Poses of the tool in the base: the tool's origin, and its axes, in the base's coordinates. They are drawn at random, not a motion.
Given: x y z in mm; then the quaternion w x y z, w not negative.
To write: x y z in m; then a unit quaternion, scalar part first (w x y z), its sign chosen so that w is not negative. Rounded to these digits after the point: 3 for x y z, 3 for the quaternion.
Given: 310 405 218 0.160 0.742 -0.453 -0.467
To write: 0.310 0.405 0.218 0.160 0.742 -0.453 -0.467
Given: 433 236 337 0.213 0.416 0.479 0.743
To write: 0.433 0.236 0.337 0.213 0.416 0.479 0.743
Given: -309 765 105 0.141 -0.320 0.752 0.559
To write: -0.309 0.765 0.105 0.141 -0.320 0.752 0.559
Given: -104 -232 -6 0.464 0.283 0.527 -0.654
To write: -0.104 -0.232 -0.006 0.464 0.283 0.527 -0.654
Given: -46 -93 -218 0.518 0.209 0.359 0.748
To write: -0.046 -0.093 -0.218 0.518 0.209 0.359 0.748
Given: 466 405 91 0.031 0.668 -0.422 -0.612
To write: 0.466 0.405 0.091 0.031 0.668 -0.422 -0.612
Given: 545 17 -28 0.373 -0.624 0.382 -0.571
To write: 0.545 0.017 -0.028 0.373 -0.624 0.382 -0.571
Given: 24 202 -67 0.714 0.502 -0.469 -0.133
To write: 0.024 0.202 -0.067 0.714 0.502 -0.469 -0.133
